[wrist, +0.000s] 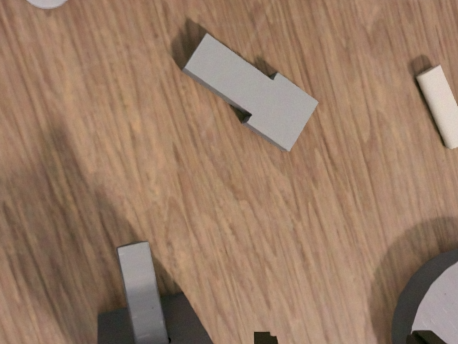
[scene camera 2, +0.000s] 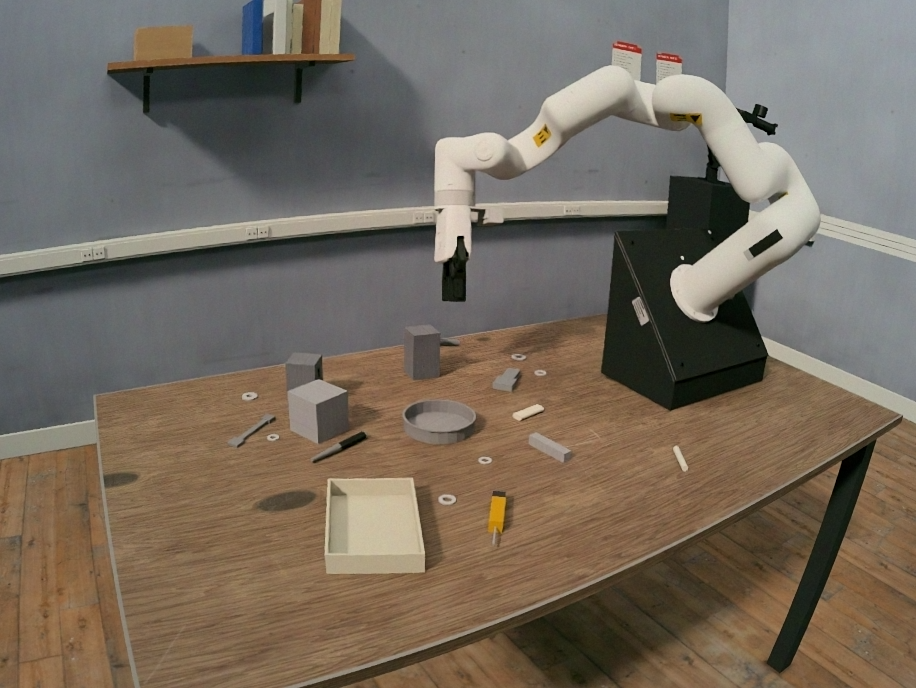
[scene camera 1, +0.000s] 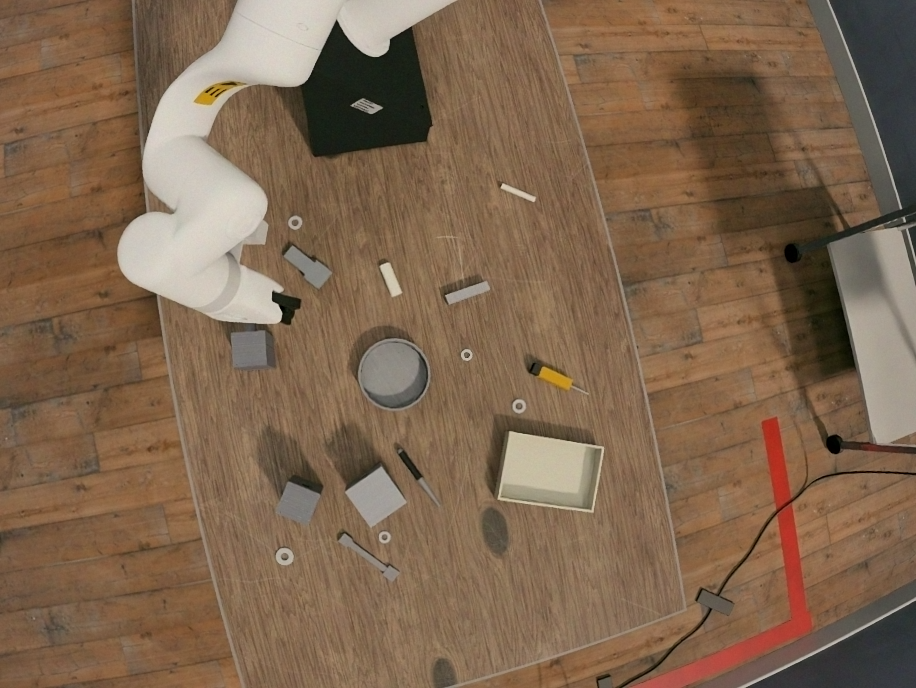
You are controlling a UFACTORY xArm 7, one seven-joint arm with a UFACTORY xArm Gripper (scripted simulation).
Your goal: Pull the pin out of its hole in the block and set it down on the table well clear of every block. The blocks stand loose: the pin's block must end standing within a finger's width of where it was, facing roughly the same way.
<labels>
cream tray: scene camera 2; scene camera 1; not seen in the wrist view (out of frame)
same spot on cream tray: [scene camera 2: 373, 521] = [scene camera 1: 537, 469]
</labels>
